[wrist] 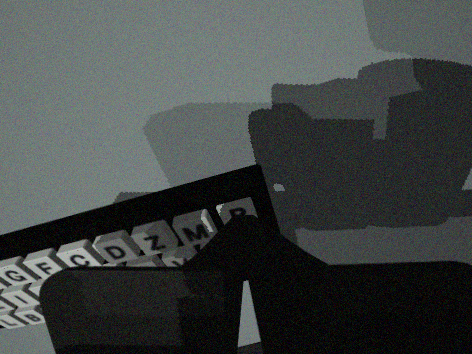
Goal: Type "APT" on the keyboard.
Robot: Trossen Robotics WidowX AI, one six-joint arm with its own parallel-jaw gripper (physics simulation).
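Frame: origin at the arm's base, x ahead, y left, z up, level; metres.
Seen in the pictures: gripper, fingertip midpoint: (243, 225).
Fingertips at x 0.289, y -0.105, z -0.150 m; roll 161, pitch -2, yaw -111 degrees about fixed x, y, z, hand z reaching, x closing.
Pixels of each thing's middle, then the offset from my fingertips to it. "spot": a spot on its surface instead. Level surfaces: height alone.
- black keyboard, surface spot: (200, 195) spot: dz -0.002, dx +0.021, dy +0.011 m
- G, surface spot: (14, 276) spot: dz +0.003, dx +0.013, dy +0.114 m
- F, surface spot: (46, 269) spot: dz +0.003, dx +0.011, dy +0.095 m
- C, surface spot: (77, 260) spot: dz +0.003, dx +0.011, dy +0.076 m
- D, surface spot: (117, 251) spot: dz +0.003, dx +0.010, dy +0.056 m
- Z, surface spot: (156, 243) spot: dz +0.003, dx +0.008, dy +0.037 m
- M, surface spot: (194, 233) spot: dz +0.003, dx +0.007, dy +0.020 m
- corner key, body centre: (237, 211) dz -0.003, dx +0.006, dy +0.000 m
- I key, body centre: (23, 295) dz +0.001, dx -0.005, dy +0.129 m
- L key, body centre: (10, 318) dz +0.001, dx -0.022, dy +0.158 m
- B key, body centre: (35, 313) dz +0.001, dx -0.023, dy +0.139 m
- grey table, its level: dz -0.013 m
The black keyboard (200, 195) lies tilted across the lower left of the wrist view, with pale, lettered keys. Its top row shows G (14, 276), F (46, 269), C (77, 260), D (117, 251), Z (156, 243), M (194, 233) and a corner key (237, 205) whose letter looks like P or R, its lower part hidden. My dark gripper (243, 225) is shut and empty. Its tips overlap the lower part of that corner key in the view; whether they touch it I cannot tell. The gripper hides much of the lower rows. No A or T key can be made out.
Below the top row, an I key (22, 300), an L key (9, 320) and a B key (32, 317) show at the left. The grey table (90, 90) stretches beyond the keyboard. Large dark shadows lie on it to the right.
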